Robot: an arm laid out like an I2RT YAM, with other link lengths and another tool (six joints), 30 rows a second.
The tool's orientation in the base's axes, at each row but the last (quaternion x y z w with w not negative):
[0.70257 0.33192 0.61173 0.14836]
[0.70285 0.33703 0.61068 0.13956]
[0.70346 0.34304 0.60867 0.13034]
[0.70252 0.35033 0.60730 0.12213]
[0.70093 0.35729 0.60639 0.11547]
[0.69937 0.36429 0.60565 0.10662]
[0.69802 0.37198 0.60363 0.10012]
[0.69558 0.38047 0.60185 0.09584]
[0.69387 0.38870 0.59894 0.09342]
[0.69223 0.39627 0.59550 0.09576]
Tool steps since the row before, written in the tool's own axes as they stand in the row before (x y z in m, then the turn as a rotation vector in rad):
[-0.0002 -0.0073 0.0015 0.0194 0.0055 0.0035]
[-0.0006 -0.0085 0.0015 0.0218 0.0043 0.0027]
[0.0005 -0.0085 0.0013 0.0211 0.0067 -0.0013]
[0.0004 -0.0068 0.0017 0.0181 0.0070 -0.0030]
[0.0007 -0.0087 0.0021 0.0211 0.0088 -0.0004]
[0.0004 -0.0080 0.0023 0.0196 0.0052 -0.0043]
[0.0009 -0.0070 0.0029 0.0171 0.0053 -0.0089]
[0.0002 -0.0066 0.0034 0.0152 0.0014 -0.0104]
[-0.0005 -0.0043 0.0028 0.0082 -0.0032 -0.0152]
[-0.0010 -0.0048 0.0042 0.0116 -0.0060 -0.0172]
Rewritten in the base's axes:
[-0.0006 0.0055 -0.0049 0.0055 0.0092 0.0174]
[-0.0012 0.0062 -0.0059 0.0045 0.0115 0.0187]
[-0.0015 0.0068 -0.0050 0.0014 0.0083 0.0205]
[-0.0007 0.0056 -0.0041 -0.0001 0.0058 0.0188]
[-0.0012 0.0073 -0.0051 0.0030 0.0071 0.0215]
[-0.0009 0.0066 -0.0050 -0.0020 0.0076 0.0192]
[-0.0001 0.0064 -0.0042 -0.0061 0.0045 0.0185]
[0.0004 0.0058 -0.0046 -0.0091 0.0055 0.0151]
[0.0007 0.0035 -0.0037 -0.0153 0.0024 0.0083]
[0.0017 0.0040 -0.0048 -0.0184 0.0059 0.0097]

